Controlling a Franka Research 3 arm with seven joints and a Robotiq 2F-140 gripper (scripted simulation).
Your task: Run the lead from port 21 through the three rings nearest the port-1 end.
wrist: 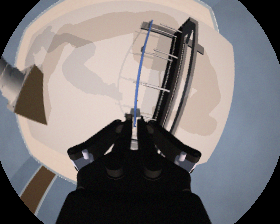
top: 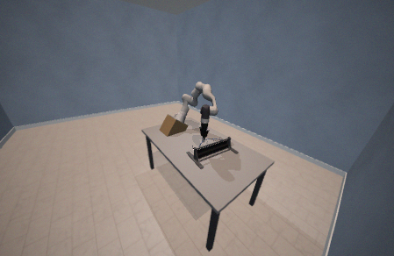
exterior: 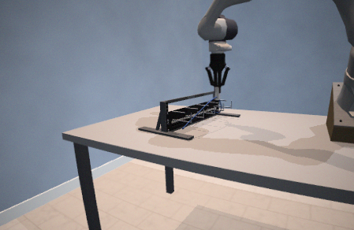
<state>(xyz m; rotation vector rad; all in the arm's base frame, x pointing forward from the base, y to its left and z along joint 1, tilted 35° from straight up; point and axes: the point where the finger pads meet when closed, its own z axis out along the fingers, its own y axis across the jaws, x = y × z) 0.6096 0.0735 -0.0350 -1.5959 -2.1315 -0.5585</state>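
My gripper is now 90 mm short of the black rack, 80 mm to the right of it and 80 mm above it.
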